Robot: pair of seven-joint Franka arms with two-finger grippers.
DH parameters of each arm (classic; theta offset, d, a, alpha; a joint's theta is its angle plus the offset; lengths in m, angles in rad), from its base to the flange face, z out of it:
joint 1: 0 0.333 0 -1.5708
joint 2: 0 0 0 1.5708
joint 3: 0 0.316 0.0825 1.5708
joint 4: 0 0 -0.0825 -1.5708
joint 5: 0 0.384 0 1.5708
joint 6: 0 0 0.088 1.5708
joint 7: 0 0.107 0 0
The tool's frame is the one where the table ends.
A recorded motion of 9 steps. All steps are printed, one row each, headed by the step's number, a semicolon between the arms.
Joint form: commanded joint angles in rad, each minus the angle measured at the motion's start. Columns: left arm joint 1, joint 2, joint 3, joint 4, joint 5, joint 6, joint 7; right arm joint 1, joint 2, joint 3, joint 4, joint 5, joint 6, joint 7.
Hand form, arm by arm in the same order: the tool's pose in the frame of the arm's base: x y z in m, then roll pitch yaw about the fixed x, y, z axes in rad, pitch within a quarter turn. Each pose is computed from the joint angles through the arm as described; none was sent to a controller.
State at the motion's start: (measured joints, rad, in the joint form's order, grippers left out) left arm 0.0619 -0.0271 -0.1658 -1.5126 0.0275 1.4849 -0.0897; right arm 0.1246 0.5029 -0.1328 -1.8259 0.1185 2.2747 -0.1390
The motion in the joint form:
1: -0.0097 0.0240 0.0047 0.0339 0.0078 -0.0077 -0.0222; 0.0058 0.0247 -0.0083 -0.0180 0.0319 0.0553 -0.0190
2: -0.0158 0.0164 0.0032 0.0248 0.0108 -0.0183 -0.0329; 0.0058 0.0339 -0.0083 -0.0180 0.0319 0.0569 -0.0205
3: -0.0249 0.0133 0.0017 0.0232 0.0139 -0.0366 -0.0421; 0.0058 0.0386 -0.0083 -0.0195 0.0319 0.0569 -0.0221
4: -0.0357 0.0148 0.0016 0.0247 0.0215 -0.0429 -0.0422; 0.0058 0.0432 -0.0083 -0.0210 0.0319 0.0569 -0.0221
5: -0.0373 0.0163 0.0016 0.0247 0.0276 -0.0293 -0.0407; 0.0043 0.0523 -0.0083 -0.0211 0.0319 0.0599 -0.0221
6: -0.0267 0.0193 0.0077 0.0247 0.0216 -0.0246 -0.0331; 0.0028 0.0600 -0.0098 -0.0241 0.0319 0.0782 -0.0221
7: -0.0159 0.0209 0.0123 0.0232 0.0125 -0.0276 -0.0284; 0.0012 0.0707 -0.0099 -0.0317 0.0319 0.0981 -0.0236
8: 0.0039 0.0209 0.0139 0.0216 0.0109 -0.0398 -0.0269; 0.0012 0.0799 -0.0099 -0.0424 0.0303 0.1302 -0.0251
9: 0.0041 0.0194 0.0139 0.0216 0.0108 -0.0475 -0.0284; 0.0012 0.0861 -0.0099 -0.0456 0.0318 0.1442 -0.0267
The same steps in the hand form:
1: 0.5413 -0.0553 0.6611 -3.1064 -0.0056 0.0062; 0.6410 0.0012 0.2387 -3.1019 0.0293 0.0601
2: 0.5374 -0.0590 0.6600 -3.1007 0.0056 0.0100; 0.6403 0.0010 0.2330 -3.1028 0.0369 0.0615
3: 0.5338 -0.0641 0.6594 -3.0949 0.0214 0.0097; 0.6393 0.0009 0.2294 -3.1030 0.0430 0.0630
4: 0.5330 -0.0689 0.6588 -3.0868 0.0266 0.0002; 0.6383 0.0008 0.2259 -3.1032 0.0491 0.0629
5: 0.5350 -0.0693 0.6592 -3.0826 0.0139 -0.0030; 0.6376 -0.0003 0.2203 -3.1043 0.0553 0.0612
6: 0.5374 -0.0610 0.6579 -3.0894 0.0135 0.0052; 0.6378 -0.0026 0.2158 -3.1084 0.0478 0.0575
7: 0.5384 -0.0537 0.6561 -3.0980 0.0209 0.0151; 0.6361 -0.0044 0.2077 -3.1120 0.0464 0.0561
8: 0.5381 -0.0422 0.6543 -3.0980 0.0348 0.0353; 0.6347 -0.0053 0.2003 -3.1183 0.0347 0.0571
9: 0.5368 -0.0421 0.6545 -3.0971 0.0409 0.0374; 0.6342 -0.0057 0.1964 -3.1199 0.0301 0.0570

